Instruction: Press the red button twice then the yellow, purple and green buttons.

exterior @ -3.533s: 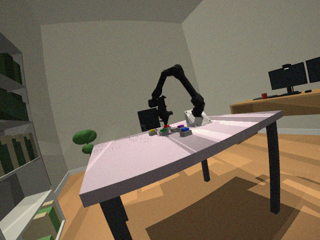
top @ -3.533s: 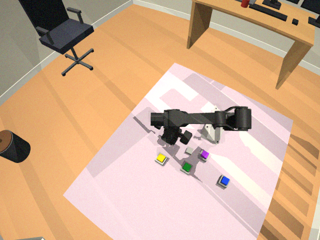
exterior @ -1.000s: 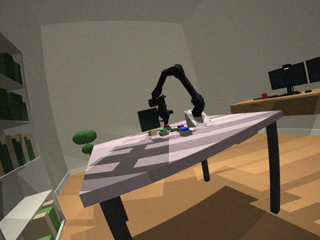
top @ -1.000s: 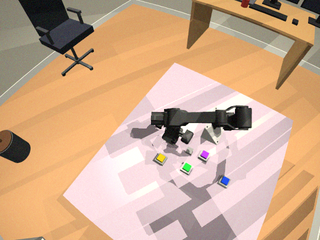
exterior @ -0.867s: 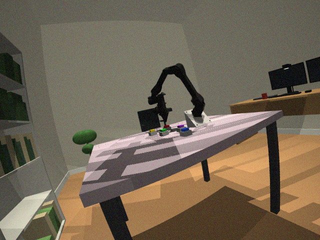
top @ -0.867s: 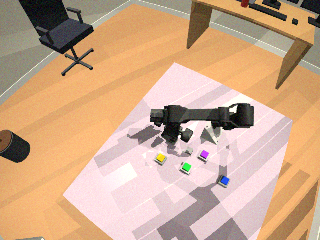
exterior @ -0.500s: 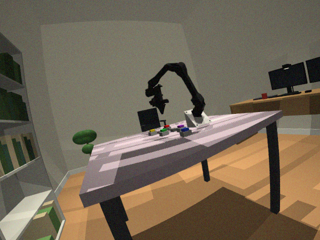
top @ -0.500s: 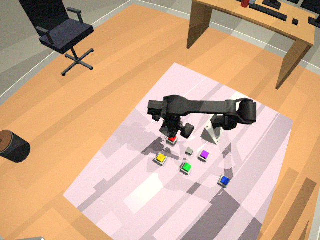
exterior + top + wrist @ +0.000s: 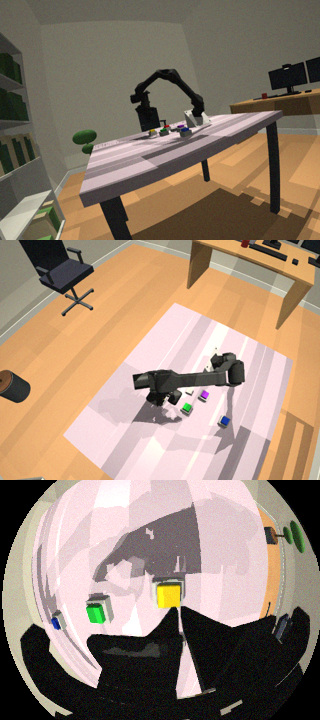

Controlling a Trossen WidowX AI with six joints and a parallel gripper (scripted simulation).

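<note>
The yellow button lies 6 cm below my gripper tip and 1 cm behind it. The rest, counted from my gripper tip: red button 13 cm behind, 6 cm below, 2 cm to the right; then green button 13 cm to the left, 6 cm below, 5 cm behind; then small grey block 14 cm behind, 9 cm to the left, 9 cm below.
</note>
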